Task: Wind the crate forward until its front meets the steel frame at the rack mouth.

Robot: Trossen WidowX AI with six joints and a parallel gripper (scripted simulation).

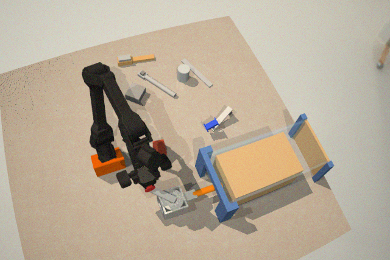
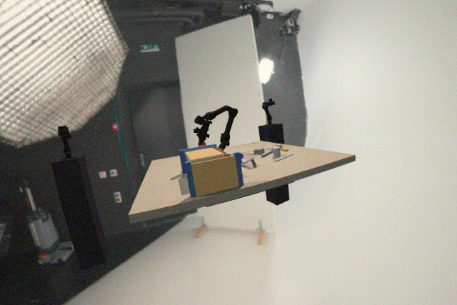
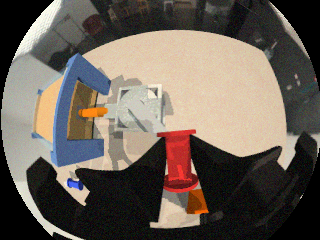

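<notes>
My gripper tip is now 2 cm short of the red-knobbed winch handle, 1 cm to the left of it and 4 cm above it. The rest, counted from my gripper tip: hand winch (5 cm ahead, 7 cm to the right, 11 cm below); blue steel frame (22 cm ahead, 9 cm to the right, 4 cm below); red knob (2 cm to the left, 1 cm below).
</notes>
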